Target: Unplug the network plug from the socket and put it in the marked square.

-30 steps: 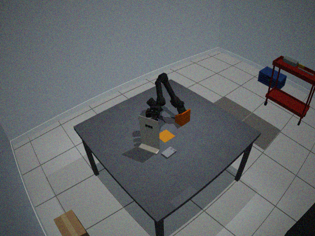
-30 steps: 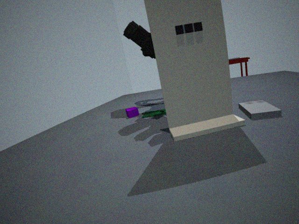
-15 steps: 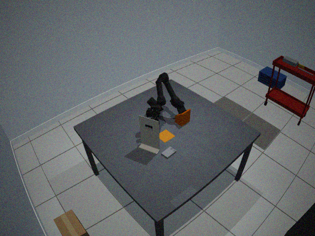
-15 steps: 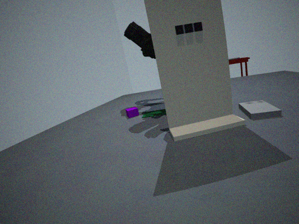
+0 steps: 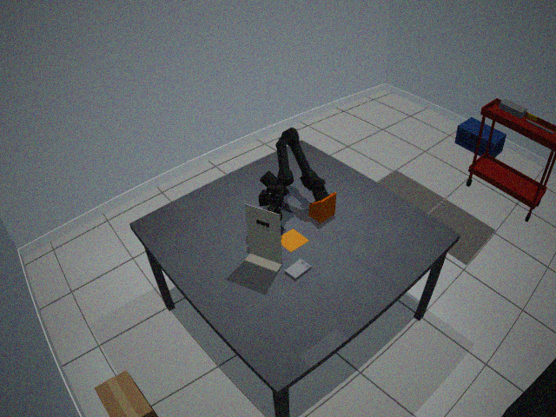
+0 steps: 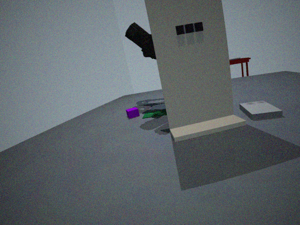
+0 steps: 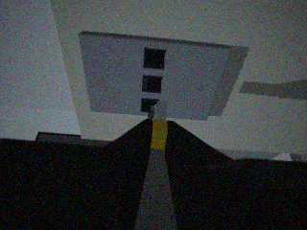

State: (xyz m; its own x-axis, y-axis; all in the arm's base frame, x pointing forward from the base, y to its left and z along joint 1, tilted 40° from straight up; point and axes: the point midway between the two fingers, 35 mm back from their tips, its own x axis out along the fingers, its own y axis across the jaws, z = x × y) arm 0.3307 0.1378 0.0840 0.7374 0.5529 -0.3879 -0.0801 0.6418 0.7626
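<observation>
The orange marked square lies 12 cm behind my gripper tip, 1 cm to the right of it and 23 cm below it. From my gripper tip the other things lie so: flat grey box 2 cm behind, 17 cm to the left, 22 cm below; then yellow plug right at my gripper tip; then upright pale panel 6 cm ahead, 3 cm to the left, 9 cm below.
</observation>
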